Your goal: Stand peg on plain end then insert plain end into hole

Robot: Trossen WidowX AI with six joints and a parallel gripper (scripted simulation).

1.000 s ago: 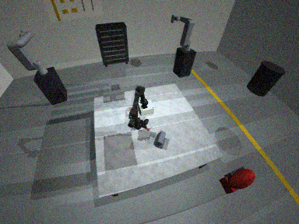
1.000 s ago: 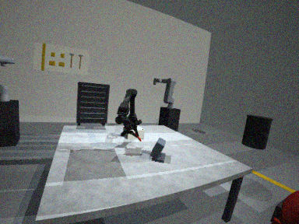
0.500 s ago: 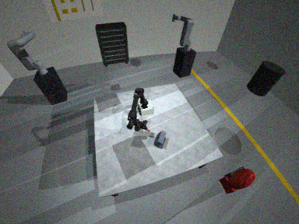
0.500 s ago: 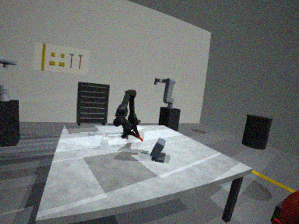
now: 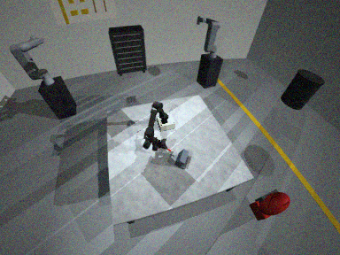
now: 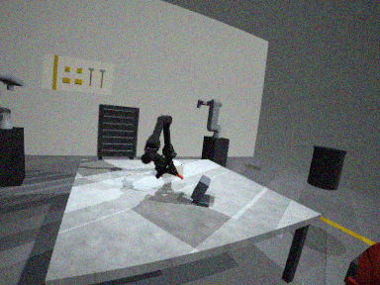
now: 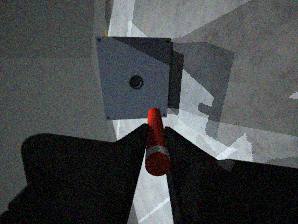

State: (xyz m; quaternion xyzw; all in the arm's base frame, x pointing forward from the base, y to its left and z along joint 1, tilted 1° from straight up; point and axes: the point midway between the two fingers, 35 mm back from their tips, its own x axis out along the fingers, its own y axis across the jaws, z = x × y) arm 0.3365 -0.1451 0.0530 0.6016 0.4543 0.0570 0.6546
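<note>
Now: gripper tip 12 cm short of the sloped panel, 9 cm to the right of it and 5 cm above it. Round my gripper tip: red peg (1 cm behind, 1 cm to the right, 1 cm above).
</note>
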